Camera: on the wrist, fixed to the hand. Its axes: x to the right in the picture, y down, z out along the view.
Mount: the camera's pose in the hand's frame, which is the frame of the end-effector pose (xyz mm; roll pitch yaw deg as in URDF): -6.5 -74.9 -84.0 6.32 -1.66 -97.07
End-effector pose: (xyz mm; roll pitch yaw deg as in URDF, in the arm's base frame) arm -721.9 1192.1 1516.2 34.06 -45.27 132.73
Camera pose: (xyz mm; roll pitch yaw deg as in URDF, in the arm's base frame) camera -761.5 1257.1 1433.1 54.05 27.48 61.88
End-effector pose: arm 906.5 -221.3 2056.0 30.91 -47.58 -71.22
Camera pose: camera 911.4 -301.2 1976.6 55.73 24.70 -143.61
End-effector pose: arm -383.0 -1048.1 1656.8 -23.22 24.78 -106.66
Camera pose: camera -473.3 -994.1 1616.2 -18.02 -25.52 167.37
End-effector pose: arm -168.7 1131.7 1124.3 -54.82 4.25 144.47
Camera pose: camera -99.2 1219.5 1137.6 9.10 -56.55 48.08
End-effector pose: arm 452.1 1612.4 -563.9 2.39 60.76 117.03
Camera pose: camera 551.6 1574.3 -600.7 -54.48 -5.81 22.94
